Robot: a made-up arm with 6 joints.
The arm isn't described. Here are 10 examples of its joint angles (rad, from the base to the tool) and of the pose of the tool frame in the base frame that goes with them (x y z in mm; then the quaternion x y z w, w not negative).
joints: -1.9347 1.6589 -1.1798 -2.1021 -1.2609 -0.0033
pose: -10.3 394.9 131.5 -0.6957 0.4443 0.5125 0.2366
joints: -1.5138 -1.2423 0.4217 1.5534 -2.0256 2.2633
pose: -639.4 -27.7 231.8 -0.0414 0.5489 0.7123 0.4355
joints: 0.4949 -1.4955 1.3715 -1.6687 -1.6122 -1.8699
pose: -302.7 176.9 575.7 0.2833 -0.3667 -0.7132 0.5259
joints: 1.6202 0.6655 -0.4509 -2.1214 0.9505 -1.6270
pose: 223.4 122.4 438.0 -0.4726 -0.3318 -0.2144 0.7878
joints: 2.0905 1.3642 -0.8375 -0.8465 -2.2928 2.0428
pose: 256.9 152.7 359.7 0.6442 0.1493 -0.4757 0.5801
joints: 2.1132 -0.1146 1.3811 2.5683 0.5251 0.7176
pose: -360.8 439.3 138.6 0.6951 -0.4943 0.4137 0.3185
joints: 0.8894 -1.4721 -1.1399 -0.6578 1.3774 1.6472
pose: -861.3 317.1 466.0 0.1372 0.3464 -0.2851 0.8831
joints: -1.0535 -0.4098 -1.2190 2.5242 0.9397 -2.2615
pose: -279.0 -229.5 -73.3 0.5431 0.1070 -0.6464 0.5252
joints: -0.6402 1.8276 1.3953 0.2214 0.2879 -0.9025
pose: -531.3 44.4 216.2 -0.2667 0.7470 0.5429 0.2758
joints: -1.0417 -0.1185 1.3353 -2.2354 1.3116 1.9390
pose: 67.5 -245.0 293.6 -0.5078 0.0487 0.7487 0.4234
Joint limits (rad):
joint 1: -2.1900..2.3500
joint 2: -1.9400..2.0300
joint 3: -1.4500..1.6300
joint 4: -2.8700..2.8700
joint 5: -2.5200..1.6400
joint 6: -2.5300..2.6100
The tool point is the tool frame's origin. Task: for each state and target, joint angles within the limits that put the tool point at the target. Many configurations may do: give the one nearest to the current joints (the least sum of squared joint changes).
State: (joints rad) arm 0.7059 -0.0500 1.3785 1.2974 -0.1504 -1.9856
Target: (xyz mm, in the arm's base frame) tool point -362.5 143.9 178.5
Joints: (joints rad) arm 0.6660 -0.1961 1.0079 0.6794 0.2966 -1.8854
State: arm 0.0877 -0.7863 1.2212 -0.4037 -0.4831 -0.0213
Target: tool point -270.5 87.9 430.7
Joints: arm -0.1987 -1.3266 0.7852 -0.3560 -0.8897 0.0830
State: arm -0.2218 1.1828 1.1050 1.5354 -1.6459 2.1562
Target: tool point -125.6 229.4 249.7
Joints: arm 0.2383 1.5220 1.0189 1.1479 -2.2828 2.0081
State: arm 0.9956 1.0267 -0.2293 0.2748 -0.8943 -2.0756
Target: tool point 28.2 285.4 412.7
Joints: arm 0.9226 1.0946 -0.6511 0.2549 -0.9410 -2.1249
